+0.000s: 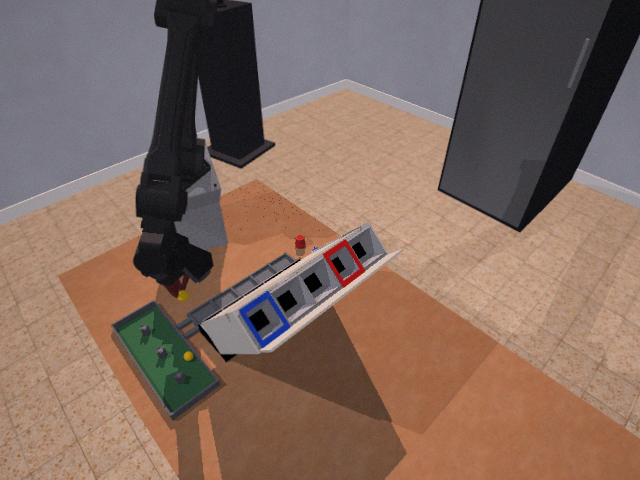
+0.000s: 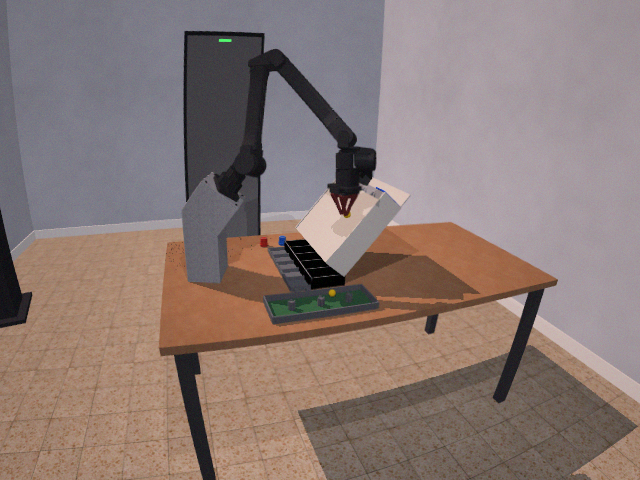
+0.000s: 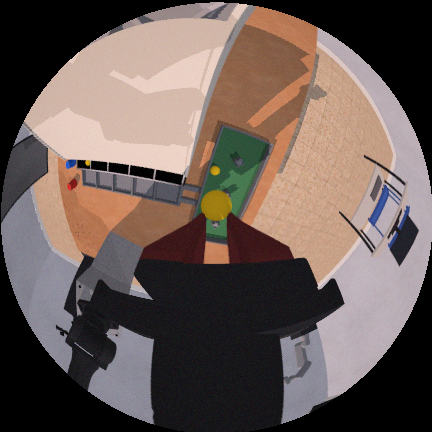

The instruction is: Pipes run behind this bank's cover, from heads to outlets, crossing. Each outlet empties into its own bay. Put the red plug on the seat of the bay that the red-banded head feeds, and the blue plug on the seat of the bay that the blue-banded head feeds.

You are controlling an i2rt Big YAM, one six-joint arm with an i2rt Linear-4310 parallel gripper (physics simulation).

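Pixels of known places: gripper, between the fingertips: [image 1: 178,293] [image 2: 343,215] [image 3: 215,217]; arm's base, origin of its link: [image 1: 186,170] [image 2: 224,189] [image 3: 97,313].
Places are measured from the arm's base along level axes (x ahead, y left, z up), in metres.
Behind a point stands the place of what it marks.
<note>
My gripper [image 1: 177,293] {x 0.296, y -0.315, z -0.049 m} [image 2: 344,212] {x 0.296, y -0.315, z -0.049 m} [image 3: 215,217] {x 0.296, y -0.315, z -0.049 m} is shut on a yellow ball [image 1: 183,296] {x 0.318, y -0.318, z -0.040 m} [image 2: 347,214] [image 3: 216,205] {x 0.315, y -0.314, z -0.037 m}, held high beside the bank's pale cover [image 1: 222,330] {x 0.397, y -0.301, z -0.124 m} [image 2: 372,232] {x 0.433, y -0.310, z -0.132 m} [image 3: 130,90] {x 0.417, y -0.231, z -0.075 m}. The blue-banded head [image 1: 278,310] {x 0.528, y -0.251, z -0.013 m} is at the near end; the red-banded head [image 1: 355,256] {x 0.582, y -0.032, z -0.014 m} is second from the far end. The red plug [image 1: 299,241] {x 0.259, y 0.193, z -0.300 m} [image 2: 263,241] {x 0.243, y 0.193, z -0.307 m} [image 3: 72,186] {x 0.245, y 0.192, z -0.307 m} and blue plug [image 1: 315,249] {x 0.328, y 0.187, z -0.298 m} [image 2: 282,240] {x 0.330, y 0.173, z -0.310 m} [image 3: 70,163] {x 0.334, y 0.171, z -0.304 m} stand beyond the far end of the grey seat strip [image 2: 295,282] {x 0.193, y -0.187, z -0.328 m} [image 3: 167,192] {x 0.186, y -0.200, z -0.328 m}. The cover hides the pipes. Another yellow ball [image 3: 88,162] {x 0.316, y 0.065, z -0.308 m} shows in the farthest black bay.
A green tray [image 1: 155,322] {x 0.084, y -0.303, z -0.331 m} [image 2: 325,314] {x 0.162, y -0.431, z -0.324 m} [image 3: 245,137] {x 0.350, y -0.406, z -0.331 m} lies near the bank's near end. It holds a yellow ball [image 1: 188,355] {x 0.262, y -0.333, z -0.308 m} [image 2: 331,292] {x 0.249, y -0.337, z -0.313 m} [image 3: 215,170] {x 0.259, y -0.333, z -0.307 m} and three grey stands. The arm's grey pedestal [image 2: 204,248] {x -0.098, y -0.035, z -0.198 m} stands on the table [image 2: 217,330] {x -0.166, y -0.348, z -0.334 m}.
</note>
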